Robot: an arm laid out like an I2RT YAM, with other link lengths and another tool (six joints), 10 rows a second.
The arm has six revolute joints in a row. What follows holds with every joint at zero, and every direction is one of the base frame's.
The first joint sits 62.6 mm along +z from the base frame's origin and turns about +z.
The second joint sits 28 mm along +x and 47.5 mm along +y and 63.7 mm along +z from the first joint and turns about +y.
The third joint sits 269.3 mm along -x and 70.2 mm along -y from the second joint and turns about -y.
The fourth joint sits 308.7 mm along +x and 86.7 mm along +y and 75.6 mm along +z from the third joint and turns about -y.
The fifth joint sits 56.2 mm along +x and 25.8 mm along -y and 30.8 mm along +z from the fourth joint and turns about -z.
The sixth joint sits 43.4 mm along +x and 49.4 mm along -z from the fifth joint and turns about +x.
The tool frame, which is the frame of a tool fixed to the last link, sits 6 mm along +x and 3 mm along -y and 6 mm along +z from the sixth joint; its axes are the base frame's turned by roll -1.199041, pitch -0.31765 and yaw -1.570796 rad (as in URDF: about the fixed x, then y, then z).
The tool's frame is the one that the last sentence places.
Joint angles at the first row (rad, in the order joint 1, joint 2, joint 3, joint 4, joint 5, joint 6):
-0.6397 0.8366 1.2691 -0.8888 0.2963 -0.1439
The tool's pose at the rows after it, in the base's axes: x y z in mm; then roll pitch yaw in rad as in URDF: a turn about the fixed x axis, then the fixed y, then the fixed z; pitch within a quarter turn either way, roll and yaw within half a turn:
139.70, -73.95, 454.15, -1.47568, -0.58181, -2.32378
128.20, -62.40, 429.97, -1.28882, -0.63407, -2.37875
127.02, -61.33, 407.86, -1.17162, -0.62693, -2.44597
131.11, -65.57, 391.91, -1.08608, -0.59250, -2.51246
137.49, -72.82, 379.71, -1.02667, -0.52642, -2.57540
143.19, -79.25, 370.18, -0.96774, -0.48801, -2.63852
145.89, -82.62, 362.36, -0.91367, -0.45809, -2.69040
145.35, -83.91, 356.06, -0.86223, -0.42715, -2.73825
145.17, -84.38, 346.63, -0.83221, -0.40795, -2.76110
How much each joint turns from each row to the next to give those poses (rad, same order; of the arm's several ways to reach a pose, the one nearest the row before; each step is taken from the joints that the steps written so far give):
0.0016 -0.1901 -0.1747 0.2024 -0.0339 -0.0752
0.0000 -0.1658 -0.1781 0.1766 -0.0399 -0.0829
0.0000 -0.0924 -0.1306 0.1351 -0.0016 -0.0124
-0.0001 -0.0400 -0.0921 0.1258 0.0183 0.0137
0.0000 -0.0047 -0.0675 0.1212 0.0368 0.0429
0.0001 0.0046 -0.0553 0.1195 0.0368 0.0093
0.0015 -0.0045 -0.0476 0.1000 0.0292 -0.0016
-0.0015 -0.0169 -0.0429 0.0828 0.0246 -0.0030
0.0000 -0.0215 -0.0461 0.0585 0.0108 -0.0015

